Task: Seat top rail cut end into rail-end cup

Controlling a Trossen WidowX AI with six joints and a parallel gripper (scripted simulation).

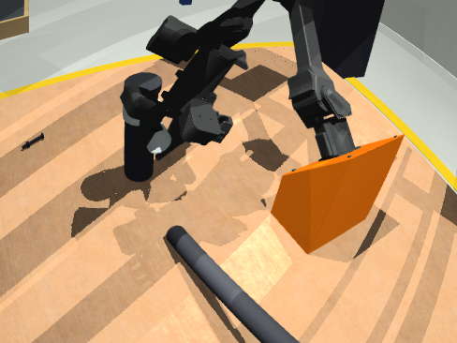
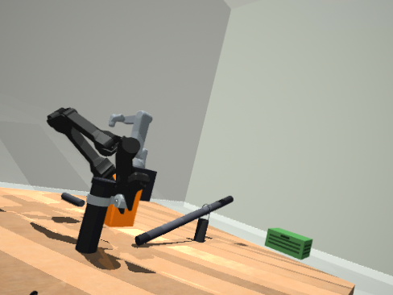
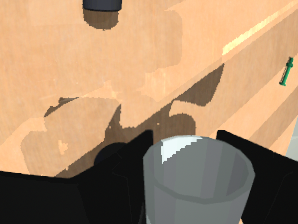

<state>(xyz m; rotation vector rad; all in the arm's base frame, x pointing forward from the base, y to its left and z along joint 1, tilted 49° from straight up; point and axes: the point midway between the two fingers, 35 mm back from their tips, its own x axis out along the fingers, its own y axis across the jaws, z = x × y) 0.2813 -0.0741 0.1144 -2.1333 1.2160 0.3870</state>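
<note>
My gripper tip is now 3 cm below the rail-end cup, 2 cm to the left of it and 2 cm past it. Also, from my gripper tip: black bolt (28 cm to the right, 19 cm ahead, 11 cm below); then short dark cylinder (55 cm behind, 10 cm to the left, 10 cm below).
</note>
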